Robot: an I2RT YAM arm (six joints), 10 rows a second.
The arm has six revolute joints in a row. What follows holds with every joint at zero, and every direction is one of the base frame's. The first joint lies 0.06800 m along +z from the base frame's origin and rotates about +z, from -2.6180 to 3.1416 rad. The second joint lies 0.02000 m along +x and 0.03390 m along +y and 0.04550 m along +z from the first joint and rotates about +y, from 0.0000 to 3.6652 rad. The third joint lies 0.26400 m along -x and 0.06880 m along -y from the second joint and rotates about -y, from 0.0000 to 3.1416 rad. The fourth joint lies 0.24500 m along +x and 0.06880 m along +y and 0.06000 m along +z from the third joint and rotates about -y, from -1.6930 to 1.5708 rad. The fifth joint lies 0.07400 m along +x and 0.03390 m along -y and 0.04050 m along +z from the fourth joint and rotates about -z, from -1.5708 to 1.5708 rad. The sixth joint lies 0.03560 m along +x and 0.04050 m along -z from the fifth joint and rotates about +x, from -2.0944 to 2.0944 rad. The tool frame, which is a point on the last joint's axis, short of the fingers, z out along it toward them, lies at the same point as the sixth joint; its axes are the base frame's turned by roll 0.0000, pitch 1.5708 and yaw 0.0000 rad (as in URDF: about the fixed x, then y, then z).
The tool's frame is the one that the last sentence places.
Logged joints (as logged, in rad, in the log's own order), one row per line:
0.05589, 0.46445, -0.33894, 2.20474, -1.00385, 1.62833
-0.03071, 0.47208, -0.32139, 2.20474, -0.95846, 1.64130
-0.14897, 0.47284, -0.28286, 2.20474, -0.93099, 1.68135
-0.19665, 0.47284, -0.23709, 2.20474, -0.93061, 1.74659
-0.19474, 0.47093, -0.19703, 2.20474, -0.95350, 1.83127
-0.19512, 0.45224, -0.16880, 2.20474, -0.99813, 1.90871
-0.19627, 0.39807, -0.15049, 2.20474, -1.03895, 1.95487
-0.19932, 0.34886, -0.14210, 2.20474, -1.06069, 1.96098
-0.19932, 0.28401, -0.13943, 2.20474, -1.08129, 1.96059
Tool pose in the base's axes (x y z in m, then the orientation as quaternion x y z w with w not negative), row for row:
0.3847, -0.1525, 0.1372, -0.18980, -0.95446, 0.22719, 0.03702
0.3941, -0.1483, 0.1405, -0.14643, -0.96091, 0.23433, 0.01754
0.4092, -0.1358, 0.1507, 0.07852, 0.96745, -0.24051, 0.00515
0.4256, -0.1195, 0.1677, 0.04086, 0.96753, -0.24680, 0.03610
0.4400, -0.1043, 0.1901, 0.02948, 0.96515, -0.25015, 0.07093
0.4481, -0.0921, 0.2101, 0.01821, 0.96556, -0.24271, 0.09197
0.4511, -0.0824, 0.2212, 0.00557, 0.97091, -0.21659, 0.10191
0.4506, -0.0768, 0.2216, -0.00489, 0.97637, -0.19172, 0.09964
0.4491, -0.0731, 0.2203, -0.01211, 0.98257, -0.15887, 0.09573
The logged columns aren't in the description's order. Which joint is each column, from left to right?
Columns, left to right: joint 6, joint 5, joint 1, joint 2, joint 4, joint 3.
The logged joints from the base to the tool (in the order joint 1, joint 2, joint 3, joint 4, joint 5, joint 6), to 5 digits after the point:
-0.33894, 2.20474, 1.62833, -1.00385, 0.46445, 0.05589
-0.32139, 2.20474, 1.64130, -0.95846, 0.47208, -0.03071
-0.28286, 2.20474, 1.68135, -0.93099, 0.47284, -0.14897
-0.23709, 2.20474, 1.74659, -0.93061, 0.47284, -0.19665
-0.19703, 2.20474, 1.83127, -0.95350, 0.47093, -0.19474
-0.16880, 2.20474, 1.90871, -0.99813, 0.45224, -0.19512
-0.15049, 2.20474, 1.95487, -1.03895, 0.39807, -0.19627
-0.14210, 2.20474, 1.96098, -1.06069, 0.34886, -0.19932
-0.13943, 2.20474, 1.96059, -1.08129, 0.28401, -0.19932

